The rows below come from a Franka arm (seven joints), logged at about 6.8 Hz.
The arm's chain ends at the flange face. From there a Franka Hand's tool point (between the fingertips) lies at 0.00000 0.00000 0.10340 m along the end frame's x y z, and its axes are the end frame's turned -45 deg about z.
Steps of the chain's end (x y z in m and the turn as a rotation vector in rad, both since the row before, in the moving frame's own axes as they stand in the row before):
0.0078 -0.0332 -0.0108 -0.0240 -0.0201 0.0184
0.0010 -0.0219 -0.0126 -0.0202 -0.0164 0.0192
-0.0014 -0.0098 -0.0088 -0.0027 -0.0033 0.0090
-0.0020 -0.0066 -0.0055 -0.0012 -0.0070 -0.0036
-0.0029 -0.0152 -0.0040 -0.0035 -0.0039 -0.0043
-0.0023 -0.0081 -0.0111 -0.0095 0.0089 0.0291
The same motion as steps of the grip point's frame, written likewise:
0.0258 -0.0177 -0.0109 -0.0028 -0.0312 0.0184
0.0135 -0.0145 -0.0126 -0.0027 -0.0259 0.0192
0.0055 -0.0080 -0.0088 0.0004 -0.0042 0.0090
0.0027 -0.0065 -0.0055 0.0041 -0.0058 -0.0036
0.0082 -0.0128 -0.0040 0.0003 -0.0052 -0.0043
0.0040 -0.0060 -0.0111 -0.0130 -0.0004 0.0291

